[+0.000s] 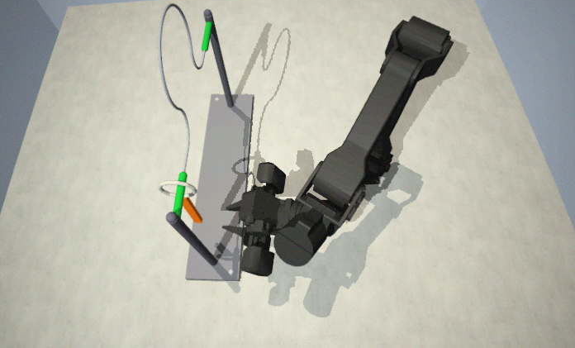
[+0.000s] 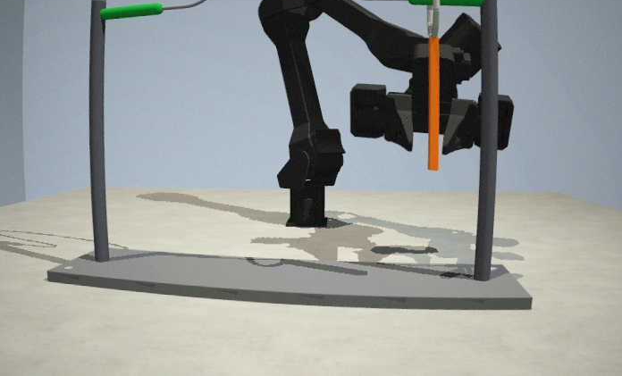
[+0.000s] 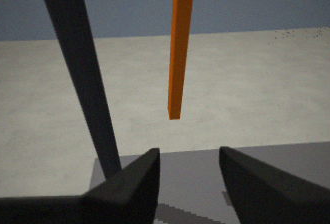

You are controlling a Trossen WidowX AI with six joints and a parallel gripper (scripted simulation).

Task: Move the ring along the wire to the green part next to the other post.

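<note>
The ring with orange handle is 90 mm above my gripper tip and 50 mm ahead of it.
</note>
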